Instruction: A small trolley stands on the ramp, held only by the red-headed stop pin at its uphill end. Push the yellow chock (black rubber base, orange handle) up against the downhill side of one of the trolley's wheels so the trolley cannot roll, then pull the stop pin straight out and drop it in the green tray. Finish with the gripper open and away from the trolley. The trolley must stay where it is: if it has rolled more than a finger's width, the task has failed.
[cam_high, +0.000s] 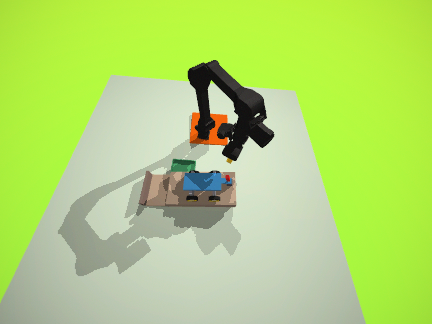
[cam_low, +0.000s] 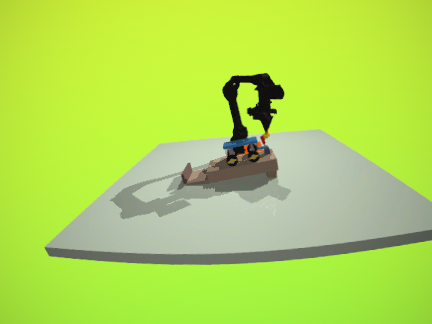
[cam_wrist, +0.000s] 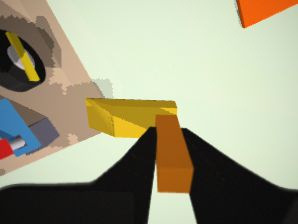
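Right now my gripper tip is 2 cm short of the yellow chock, 1 cm to the left of it and 1 cm above it. Also, from my gripper tip: blue trolley: 17 cm ahead, 11 cm to the right, 5 cm below; green tray: 23 cm to the right, 17 cm below, 6 cm ahead; red-headed stop pin: 13 cm ahead, 3 cm below, 1 cm to the right.
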